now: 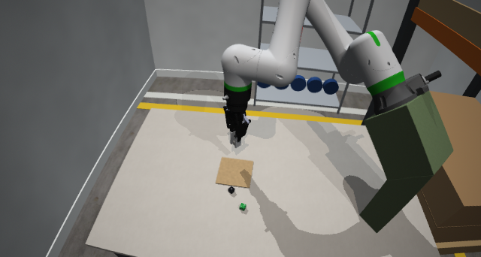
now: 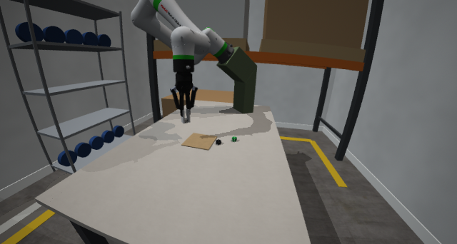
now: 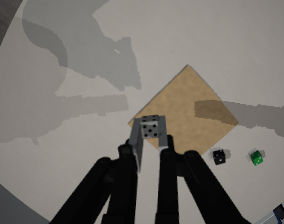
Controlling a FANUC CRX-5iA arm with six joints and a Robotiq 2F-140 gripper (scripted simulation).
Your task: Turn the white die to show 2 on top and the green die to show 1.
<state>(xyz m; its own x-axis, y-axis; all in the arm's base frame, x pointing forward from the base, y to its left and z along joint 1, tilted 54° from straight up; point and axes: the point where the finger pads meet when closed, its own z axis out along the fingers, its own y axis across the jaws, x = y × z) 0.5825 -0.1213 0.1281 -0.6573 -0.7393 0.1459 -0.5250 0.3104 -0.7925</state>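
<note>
Right now the green die is 20 mm behind my hand, 240 mm to the left of it and 120 mm below it. From my hand the other things lie so: mat: 70 mm to the left, 130 mm below; black die: 20 mm ahead, 160 mm to the left, 120 mm below; white die: 30 mm below.
</note>
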